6 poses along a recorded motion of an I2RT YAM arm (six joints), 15 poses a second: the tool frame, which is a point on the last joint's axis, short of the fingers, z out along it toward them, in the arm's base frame.
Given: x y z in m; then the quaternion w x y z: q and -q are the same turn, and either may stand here.
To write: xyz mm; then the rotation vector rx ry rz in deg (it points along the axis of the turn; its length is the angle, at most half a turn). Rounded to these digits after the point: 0 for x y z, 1 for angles.
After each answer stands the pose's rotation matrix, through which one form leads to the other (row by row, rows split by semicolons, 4 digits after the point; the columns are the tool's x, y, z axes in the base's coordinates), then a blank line. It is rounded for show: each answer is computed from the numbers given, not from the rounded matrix.
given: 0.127, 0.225, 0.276, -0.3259, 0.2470, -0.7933, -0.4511
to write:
127, 225, 276, -37.1, 119.1, 67.7
-0.6656 -0.6859 0.2942; -0.0979 0.4710 0.8767; -0.7399 0.5547 -0.3806

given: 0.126, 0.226, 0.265, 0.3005, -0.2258, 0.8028, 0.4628
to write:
126, 226, 265, -34.3, 122.1, 70.4
-0.7174 -0.6407 0.2735; -0.0844 0.4696 0.8788; -0.6915 0.6074 -0.3910

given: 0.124, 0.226, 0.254, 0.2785, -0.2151, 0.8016, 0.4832
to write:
124, 226, 254, -33.1, 123.2, 74.3
-0.7523 -0.6141 0.2386; -0.0757 0.4404 0.8946; -0.6544 0.6549 -0.3778

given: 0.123, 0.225, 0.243, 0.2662, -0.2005, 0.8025, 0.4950
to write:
123, 225, 243, -31.0, 124.1, 76.6
-0.7779 -0.5853 0.2287; -0.0583 0.4296 0.9011; -0.6257 0.6877 -0.3683

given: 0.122, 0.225, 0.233, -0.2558, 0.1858, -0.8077, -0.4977
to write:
122, 225, 233, -28.9, 125.6, 77.4
-0.8001 -0.5547 0.2283; -0.0455 0.4356 0.8990; -0.5981 0.7089 -0.3737

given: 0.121, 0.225, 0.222, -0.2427, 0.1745, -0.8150, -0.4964
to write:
121, 225, 222, -27.3, 127.6, 77.7
-0.8213 -0.5254 0.2224; -0.0435 0.4463 0.8938; -0.5688 0.7244 -0.3894

